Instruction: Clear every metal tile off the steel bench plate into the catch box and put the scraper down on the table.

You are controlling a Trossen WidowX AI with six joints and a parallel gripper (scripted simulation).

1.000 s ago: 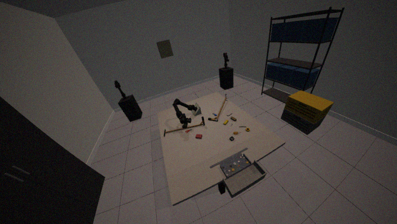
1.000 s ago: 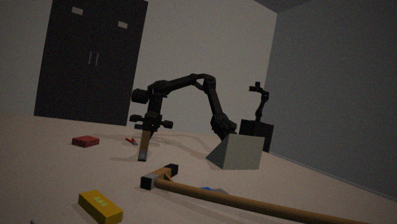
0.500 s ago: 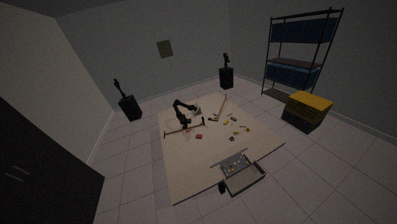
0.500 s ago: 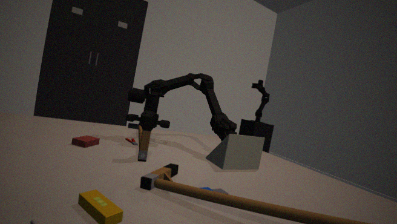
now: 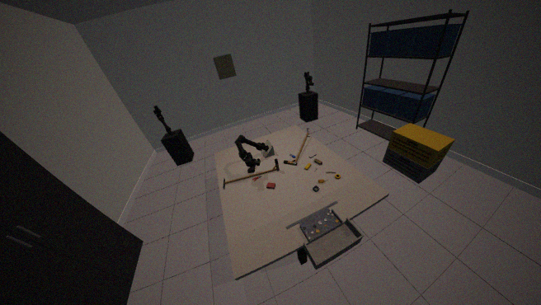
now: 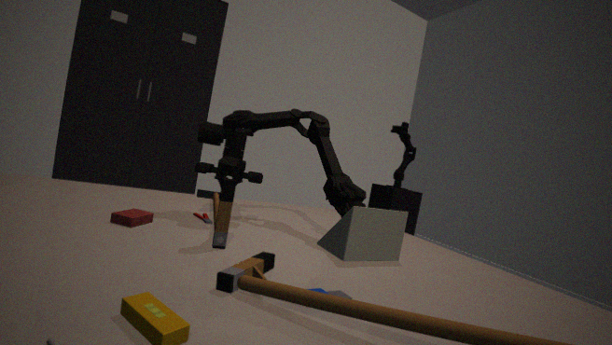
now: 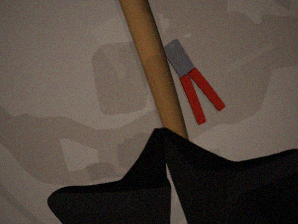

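Right now my gripper tip is 4 cm to the left of the long scraper, 1 cm below it and 1 cm short of it. Round my gripper tip: red block (22 cm ahead, 11 cm to the left, 4 cm below); red clip (5 cm below, 5 cm ahead, 1 cm to the left); yellow block (53 cm to the left, 14 cm ahead, 4 cm below).
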